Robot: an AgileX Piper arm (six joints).
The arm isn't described. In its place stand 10 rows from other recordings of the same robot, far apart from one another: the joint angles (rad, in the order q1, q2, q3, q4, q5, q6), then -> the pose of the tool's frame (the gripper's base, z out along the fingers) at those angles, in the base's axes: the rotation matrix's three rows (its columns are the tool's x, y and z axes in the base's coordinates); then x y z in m.
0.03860, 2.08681, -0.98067, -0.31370, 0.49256, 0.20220 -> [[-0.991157 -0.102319 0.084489], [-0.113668 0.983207 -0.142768], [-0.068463 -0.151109 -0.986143]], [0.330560 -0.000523 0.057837]
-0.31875, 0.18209, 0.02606, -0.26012, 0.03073, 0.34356 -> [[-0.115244 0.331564 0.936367], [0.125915 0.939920 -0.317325], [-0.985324 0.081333 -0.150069]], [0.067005 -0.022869 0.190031]
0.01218, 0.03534, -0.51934, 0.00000, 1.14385, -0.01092 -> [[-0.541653 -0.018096 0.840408], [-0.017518 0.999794 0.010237], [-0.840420 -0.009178 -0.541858]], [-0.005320 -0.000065 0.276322]
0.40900, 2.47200, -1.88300, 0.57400, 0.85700, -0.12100 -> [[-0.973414 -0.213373 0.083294], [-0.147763 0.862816 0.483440], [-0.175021 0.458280 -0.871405]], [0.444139 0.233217 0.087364]
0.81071, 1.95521, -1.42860, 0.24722, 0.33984, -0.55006 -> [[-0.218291 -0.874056 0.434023], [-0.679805 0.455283 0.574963], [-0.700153 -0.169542 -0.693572]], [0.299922 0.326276 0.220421]
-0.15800, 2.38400, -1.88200, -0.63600, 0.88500, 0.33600 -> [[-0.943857 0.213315 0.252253], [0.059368 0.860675 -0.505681], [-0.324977 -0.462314 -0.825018]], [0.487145 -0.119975 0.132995]
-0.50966, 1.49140, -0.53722, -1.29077, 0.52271, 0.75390 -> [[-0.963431 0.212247 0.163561], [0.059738 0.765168 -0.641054], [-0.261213 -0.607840 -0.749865]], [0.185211 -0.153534 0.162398]
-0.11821, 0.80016, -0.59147, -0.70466, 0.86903, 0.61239 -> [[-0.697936 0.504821 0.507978], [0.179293 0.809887 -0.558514], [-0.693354 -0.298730 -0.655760]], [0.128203 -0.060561 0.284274]
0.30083, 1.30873, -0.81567, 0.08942, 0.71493, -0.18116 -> [[-0.817360 -0.415520 0.399081], [-0.372021 0.909580 0.185108], [-0.439912 0.002834 -0.898036]], [0.230385 0.077054 0.245244]
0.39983, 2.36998, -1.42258, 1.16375, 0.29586, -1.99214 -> [[-0.124810 -0.912350 0.389923], [-0.834966 0.308873 0.455445], [-0.535962 -0.268728 -0.800331]], [0.412752 0.200877 0.043686]
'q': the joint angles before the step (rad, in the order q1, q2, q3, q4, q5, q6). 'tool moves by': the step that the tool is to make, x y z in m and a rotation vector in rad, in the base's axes. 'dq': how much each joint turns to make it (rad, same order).
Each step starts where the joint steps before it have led.
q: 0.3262, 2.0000, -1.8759, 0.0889, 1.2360, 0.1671
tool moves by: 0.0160, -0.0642, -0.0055, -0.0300, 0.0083, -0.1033
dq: -0.1515, 0.0000, 0.0195, -0.0129, -0.0002, -0.0498
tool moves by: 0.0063, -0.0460, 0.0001, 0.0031, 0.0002, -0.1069
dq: -0.1089, 0.0000, -0.0004, 0.0037, 0.0003, -0.0023
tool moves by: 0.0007, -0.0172, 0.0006, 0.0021, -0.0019, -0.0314
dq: -0.0411, -0.0019, 0.0010, 0.0049, -0.0002, -0.0104
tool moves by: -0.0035, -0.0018, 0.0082, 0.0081, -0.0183, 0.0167
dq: -0.0070, -0.0199, 0.0012, 0.0149, 0.0024, -0.0254
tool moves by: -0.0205, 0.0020, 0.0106, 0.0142, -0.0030, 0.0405
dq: 0.0002, -0.0817, 0.0849, 0.0269, -0.0019, -0.0437
